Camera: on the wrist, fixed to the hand. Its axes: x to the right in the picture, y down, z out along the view.
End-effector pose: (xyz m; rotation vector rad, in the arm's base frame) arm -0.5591 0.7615 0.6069 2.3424 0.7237 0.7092
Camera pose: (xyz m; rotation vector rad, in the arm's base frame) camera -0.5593 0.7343 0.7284 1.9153 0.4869 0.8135
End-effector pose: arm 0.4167 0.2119 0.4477 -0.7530 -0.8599 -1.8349
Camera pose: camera 0.4899 0.1112 0.4452 -1.0187 -0.4058 -2.0542
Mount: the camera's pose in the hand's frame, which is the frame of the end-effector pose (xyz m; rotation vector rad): 0.0203 0.0981 -0.0740 -0.4684 0.0233 0.0135
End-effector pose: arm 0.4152 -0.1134 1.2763 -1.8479 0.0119 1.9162
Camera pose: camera 0.4521 -0.2180 1.2196 -2.1636 -0.4538 2.0309
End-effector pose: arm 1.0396 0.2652 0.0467 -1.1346 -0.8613 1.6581
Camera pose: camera 1.0771 0.2552 -0.0716 -1.4710 -1.2709 1.4881
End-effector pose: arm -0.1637 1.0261 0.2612 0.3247 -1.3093 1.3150
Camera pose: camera -0.2124 1.1273 0.2073 -0.0259 -1.5528 0.9804
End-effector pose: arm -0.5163 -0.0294 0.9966 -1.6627 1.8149 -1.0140
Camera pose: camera -0.6375 -0.0353 0.9684 -1.8982 2.1972 -0.6311
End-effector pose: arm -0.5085 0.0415 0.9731 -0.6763 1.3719 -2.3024
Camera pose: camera -0.5605 0.0383 0.8600 -0.7702 1.9441 -1.9917
